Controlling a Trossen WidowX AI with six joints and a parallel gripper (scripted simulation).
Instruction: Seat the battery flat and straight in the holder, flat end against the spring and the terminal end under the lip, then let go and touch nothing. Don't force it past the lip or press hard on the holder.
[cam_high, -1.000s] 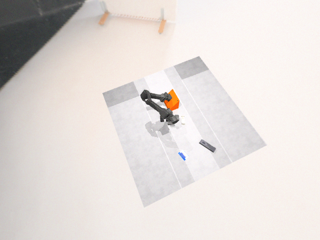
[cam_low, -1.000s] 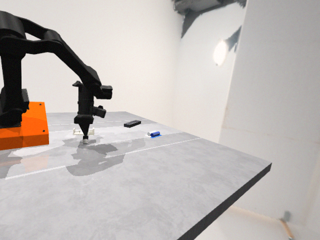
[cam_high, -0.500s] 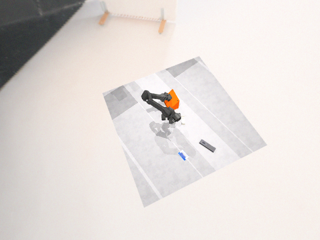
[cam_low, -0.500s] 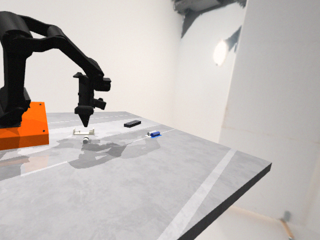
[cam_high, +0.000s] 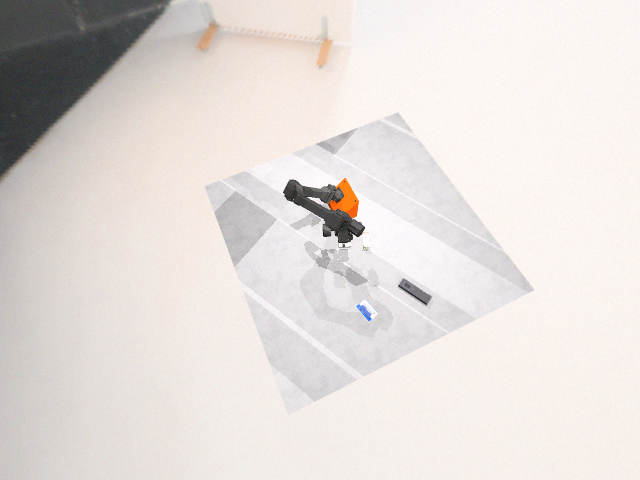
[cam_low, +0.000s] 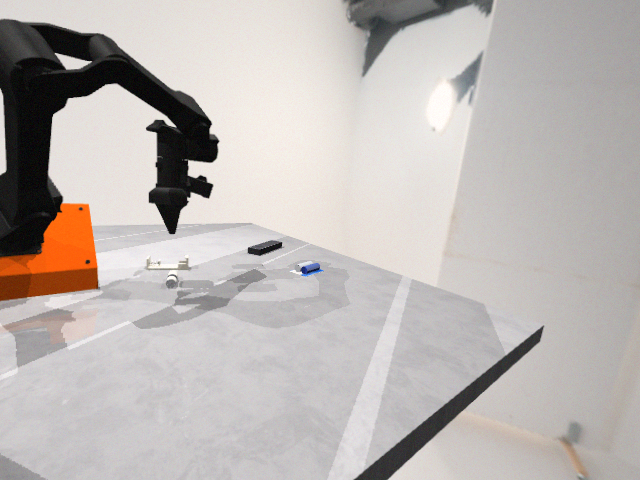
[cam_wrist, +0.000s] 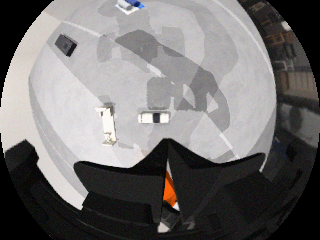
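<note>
My gripper tip is 10 mm short of the battery, 20 mm to the right of it and 110 mm above it. From my gripper tip the other things lie so: black flat block (380 mm ahead, 210 mm to the left, 100 mm below).
</note>
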